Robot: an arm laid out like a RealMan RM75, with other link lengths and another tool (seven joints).
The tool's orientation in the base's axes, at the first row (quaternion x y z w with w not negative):
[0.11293, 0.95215, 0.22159, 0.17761]
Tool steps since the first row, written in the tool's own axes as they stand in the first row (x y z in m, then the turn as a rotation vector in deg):
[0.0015, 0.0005, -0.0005, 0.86, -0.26, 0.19]
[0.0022, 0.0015, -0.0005, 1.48, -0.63, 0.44]
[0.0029, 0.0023, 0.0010, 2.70, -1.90, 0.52]
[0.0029, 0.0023, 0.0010, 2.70, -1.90, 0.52]
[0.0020, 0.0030, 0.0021, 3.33, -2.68, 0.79]
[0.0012, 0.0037, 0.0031, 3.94, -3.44, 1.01]
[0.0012, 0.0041, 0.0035, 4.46, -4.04, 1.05]
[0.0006, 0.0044, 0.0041, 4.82, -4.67, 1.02]
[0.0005, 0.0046, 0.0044, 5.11, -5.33, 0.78]
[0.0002, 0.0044, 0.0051, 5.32, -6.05, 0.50]
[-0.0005, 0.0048, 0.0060, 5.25, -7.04, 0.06]
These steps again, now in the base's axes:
[-0.0015, 0.0007, 0.0002, -0.75, 0.10, -0.53]
[-0.0020, 0.0018, 0.0005, -1.26, 0.05, -1.09]
[-0.0019, 0.0032, -0.0006, -2.52, -0.67, -2.09]
[-0.0019, 0.0032, -0.0006, -2.52, -0.67, -2.09]
[-0.0006, 0.0040, -0.0010, -3.09, -1.07, -2.86]
[0.0006, 0.0048, -0.0012, -3.67, -1.47, -3.57]
[0.0008, 0.0053, -0.0014, -4.21, -1.83, -4.03]
[0.0016, 0.0056, -0.0016, -4.63, -2.29, -4.40]
[0.0019, 0.0059, -0.0017, -5.08, -2.87, -4.59]
[0.0024, 0.0059, -0.0023, -5.48, -3.55, -4.75]
[0.0034, 0.0064, -0.0027, -5.72, -4.60, -4.82]

